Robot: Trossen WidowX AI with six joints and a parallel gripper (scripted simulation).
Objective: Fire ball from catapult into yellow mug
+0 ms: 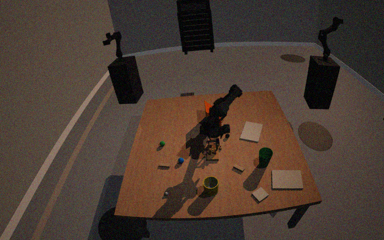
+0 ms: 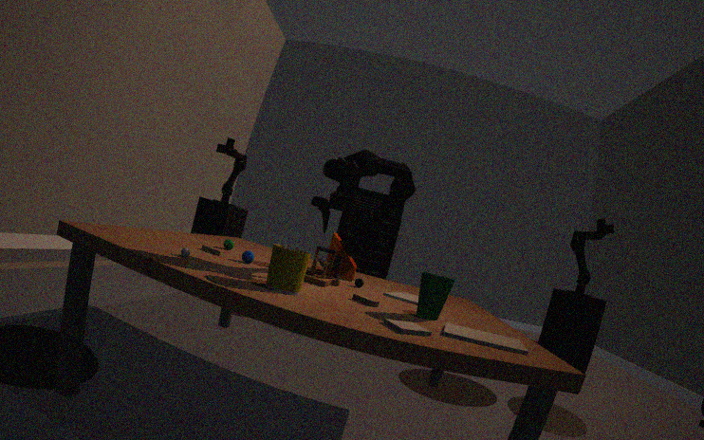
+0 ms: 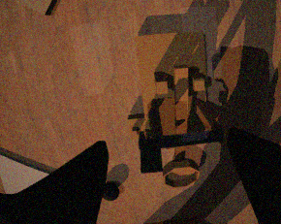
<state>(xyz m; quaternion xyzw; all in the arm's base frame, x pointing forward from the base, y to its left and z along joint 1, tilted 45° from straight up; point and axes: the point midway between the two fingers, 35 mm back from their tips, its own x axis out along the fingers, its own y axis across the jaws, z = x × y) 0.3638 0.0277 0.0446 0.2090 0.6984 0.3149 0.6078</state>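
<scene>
Now: gripper tip 180 mm past the dark ball, 140 mm above it and 70 mm to the right of it. Also, from my gripper tip: yellow mug (310 mm ahead, 130 mm below); small wooden catapult (100 mm below, 50 mm behind, 10 mm to the right); blue ball (230 mm to the right, 130 mm below, 80 mm ahead).
</scene>
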